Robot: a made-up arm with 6 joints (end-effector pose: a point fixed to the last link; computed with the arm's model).
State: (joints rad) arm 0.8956 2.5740 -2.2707 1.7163 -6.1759 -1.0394
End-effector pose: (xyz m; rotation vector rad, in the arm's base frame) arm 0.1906 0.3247 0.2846 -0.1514 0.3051 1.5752
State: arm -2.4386 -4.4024 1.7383 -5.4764 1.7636 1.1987
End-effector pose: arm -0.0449 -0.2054 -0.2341 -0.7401 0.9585 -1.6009
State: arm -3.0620 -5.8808 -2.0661 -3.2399 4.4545 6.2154
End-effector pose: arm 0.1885 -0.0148 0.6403 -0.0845 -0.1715 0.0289
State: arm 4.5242 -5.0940 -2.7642 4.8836 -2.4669 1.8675
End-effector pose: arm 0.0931 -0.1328 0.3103 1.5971 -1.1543 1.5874
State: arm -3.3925 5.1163 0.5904 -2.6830 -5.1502 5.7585
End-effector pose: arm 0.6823 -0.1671 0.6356 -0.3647 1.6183 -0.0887
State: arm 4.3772 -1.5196 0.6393 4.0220 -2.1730 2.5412
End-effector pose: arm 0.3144 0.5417 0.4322 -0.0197 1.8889 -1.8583
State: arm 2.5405 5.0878 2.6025 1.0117 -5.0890 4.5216
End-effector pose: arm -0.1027 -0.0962 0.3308 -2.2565 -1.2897 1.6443
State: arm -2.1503 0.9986 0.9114 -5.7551 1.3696 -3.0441
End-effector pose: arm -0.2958 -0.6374 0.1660 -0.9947 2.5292 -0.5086
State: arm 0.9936 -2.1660 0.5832 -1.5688 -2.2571 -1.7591
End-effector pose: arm -0.4658 -0.4668 -0.0727 -1.4861 0.8754 1.2917
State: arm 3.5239 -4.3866 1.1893 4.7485 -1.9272 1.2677
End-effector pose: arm -0.3335 -0.3017 -0.2978 1.1332 0.4327 0.0039
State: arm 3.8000 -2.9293 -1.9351 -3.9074 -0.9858 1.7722
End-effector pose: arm -0.3010 -0.1960 -0.2504 -0.9588 -1.9139 0.4588
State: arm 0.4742 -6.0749 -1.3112 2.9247 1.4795 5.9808
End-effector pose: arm -0.3062 -0.0814 0.6475 -2.6644 -1.0245 0.8436
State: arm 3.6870 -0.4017 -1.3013 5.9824 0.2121 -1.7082
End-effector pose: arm 0.5787 0.3117 0.5148 0.4346 1.6123 1.3711
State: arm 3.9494 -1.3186 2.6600 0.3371 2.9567 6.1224
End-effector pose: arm 0.1433 0.0794 0.3097 -2.0390 -1.4870 -1.6566
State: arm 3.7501 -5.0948 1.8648 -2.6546 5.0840 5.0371
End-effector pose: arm -0.2152 -0.2650 -0.1003 -1.3508 1.6116 -0.7395
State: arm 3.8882 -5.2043 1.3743 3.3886 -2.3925 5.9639
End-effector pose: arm -0.3178 -0.3780 0.0959 -0.7168 1.2313 0.0829
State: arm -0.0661 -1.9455 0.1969 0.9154 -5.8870 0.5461
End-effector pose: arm -0.8686 0.1363 -0.0446 -1.2353 -0.9583 0.8510
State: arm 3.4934 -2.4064 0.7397 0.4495 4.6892 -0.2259
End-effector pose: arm 0.5979 0.2319 -0.2901 -2.5882 -0.7457 0.1990
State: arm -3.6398 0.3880 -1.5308 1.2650 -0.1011 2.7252
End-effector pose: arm 0.2425 -0.1656 0.7596 0.6681 0.9761 0.3641
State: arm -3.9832 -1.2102 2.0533 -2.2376 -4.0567 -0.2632
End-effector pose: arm 0.1663 -0.1342 0.5598 -0.5910 1.5648 -0.8124
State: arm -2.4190 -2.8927 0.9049 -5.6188 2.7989 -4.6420
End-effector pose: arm 0.3091 0.1838 -0.3165 0.9589 0.0743 -1.2201
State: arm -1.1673 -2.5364 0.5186 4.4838 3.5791 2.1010
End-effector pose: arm -0.1051 0.4794 -0.2825 1.2695 -0.8785 2.5913
